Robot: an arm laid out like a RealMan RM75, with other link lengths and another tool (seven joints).
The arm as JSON. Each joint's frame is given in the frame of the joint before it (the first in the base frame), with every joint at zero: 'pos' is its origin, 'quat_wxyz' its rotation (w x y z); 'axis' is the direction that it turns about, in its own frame. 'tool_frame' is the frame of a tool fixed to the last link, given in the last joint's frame.
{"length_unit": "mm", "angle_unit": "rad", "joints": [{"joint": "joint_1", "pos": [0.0, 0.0, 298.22], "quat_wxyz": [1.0, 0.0, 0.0, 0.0], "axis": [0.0, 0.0, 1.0]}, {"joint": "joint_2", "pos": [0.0, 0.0, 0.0], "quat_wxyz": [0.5, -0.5, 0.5, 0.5], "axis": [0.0, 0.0, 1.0]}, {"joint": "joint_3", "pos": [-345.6, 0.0, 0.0], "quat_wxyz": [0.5, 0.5, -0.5, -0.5], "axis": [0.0, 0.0, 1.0]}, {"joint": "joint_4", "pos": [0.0, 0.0, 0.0], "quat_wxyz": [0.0, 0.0, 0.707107, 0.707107], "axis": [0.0, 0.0, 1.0]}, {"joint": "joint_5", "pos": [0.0, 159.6, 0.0], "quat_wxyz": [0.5, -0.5, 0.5, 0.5], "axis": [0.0, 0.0, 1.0]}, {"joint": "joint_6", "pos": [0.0, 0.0, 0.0], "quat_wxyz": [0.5, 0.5, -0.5, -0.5], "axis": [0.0, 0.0, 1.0]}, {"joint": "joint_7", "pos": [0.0, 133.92, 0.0], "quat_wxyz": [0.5, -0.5, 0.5, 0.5], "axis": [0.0, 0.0, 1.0]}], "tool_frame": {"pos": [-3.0, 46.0, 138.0], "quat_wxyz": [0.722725, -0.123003, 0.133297, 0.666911]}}
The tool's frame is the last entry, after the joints.
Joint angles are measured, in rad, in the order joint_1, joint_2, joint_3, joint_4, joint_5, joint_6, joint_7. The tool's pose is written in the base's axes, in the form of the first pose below.
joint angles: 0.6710, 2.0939, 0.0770, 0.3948, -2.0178, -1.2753, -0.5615
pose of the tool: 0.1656, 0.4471, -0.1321, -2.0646, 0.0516, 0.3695
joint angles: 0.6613, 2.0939, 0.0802, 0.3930, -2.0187, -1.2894, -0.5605
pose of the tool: 0.1673, 0.4457, -0.1289, -2.0540, 0.0593, 0.3670
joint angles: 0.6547, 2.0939, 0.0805, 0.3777, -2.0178, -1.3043, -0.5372
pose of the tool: 0.1707, 0.4460, -0.1255, -2.0495, 0.0724, 0.3580
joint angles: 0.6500, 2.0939, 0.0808, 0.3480, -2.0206, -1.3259, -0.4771
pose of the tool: 0.1744, 0.4467, -0.1216, -2.0546, 0.1052, 0.3417
